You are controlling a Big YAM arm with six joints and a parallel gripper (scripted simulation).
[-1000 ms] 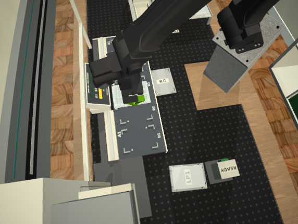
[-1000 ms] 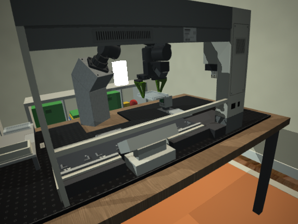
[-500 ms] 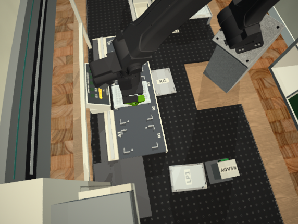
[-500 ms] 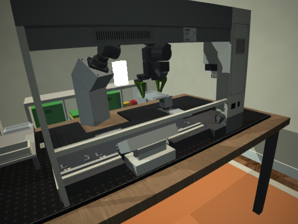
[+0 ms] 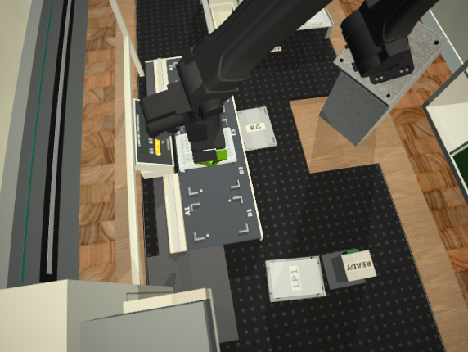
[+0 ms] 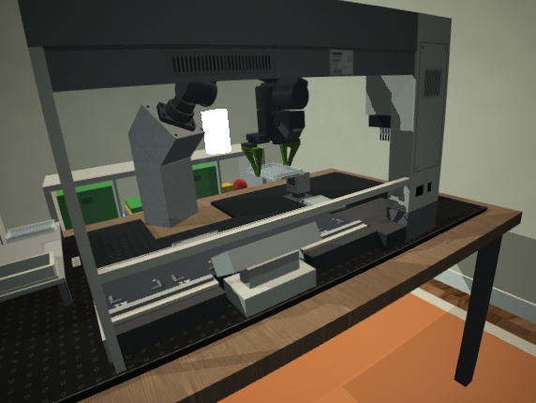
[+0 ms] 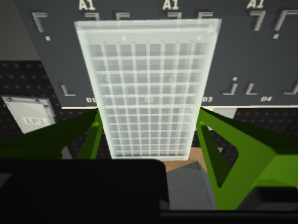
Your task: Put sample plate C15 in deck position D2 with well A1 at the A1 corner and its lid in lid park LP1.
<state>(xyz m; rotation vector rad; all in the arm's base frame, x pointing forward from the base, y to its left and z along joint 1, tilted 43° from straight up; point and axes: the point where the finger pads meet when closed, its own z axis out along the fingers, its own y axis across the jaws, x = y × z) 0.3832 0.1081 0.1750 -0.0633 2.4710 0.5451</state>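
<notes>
Right now my hand is 10 mm short of the sample plate. The rest, counted from my hand: lid park LP1 (270 mm to the left, 230 mm behind, 210 mm below); clear plate lid (270 mm to the left, 230 mm behind, 200 mm below); regrip nest RG (210 mm below, 180 mm to the right, 120 mm behind).
</notes>
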